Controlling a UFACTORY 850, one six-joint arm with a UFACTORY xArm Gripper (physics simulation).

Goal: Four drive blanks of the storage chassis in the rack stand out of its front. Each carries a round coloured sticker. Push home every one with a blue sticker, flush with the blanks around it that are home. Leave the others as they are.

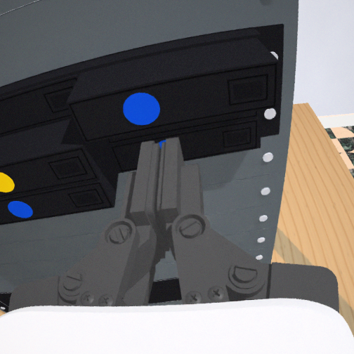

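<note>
A black drive blank (200, 95) with a large blue sticker (141, 108) stands far out of the chassis front at the upper right. A lower right blank (210, 144) sits much farther back, partly hidden beneath it. A sliver of its blue sticker (162, 143) shows at my fingertips. At the left, a blank with a yellow sticker (5, 182) stands out, and below it one with a blue sticker (20, 209) also stands out. My gripper (167, 162) is shut and empty, its tips in front of the lower right blank; contact cannot be told.
Another blank (30, 112) sits farther back at the upper left. The grey rack front (225, 200) extends below the chassis, with a column of pale round studs (265, 191) near its right edge. A wooden surface (307, 200) lies to the right, with a pale wall (327, 55) behind.
</note>
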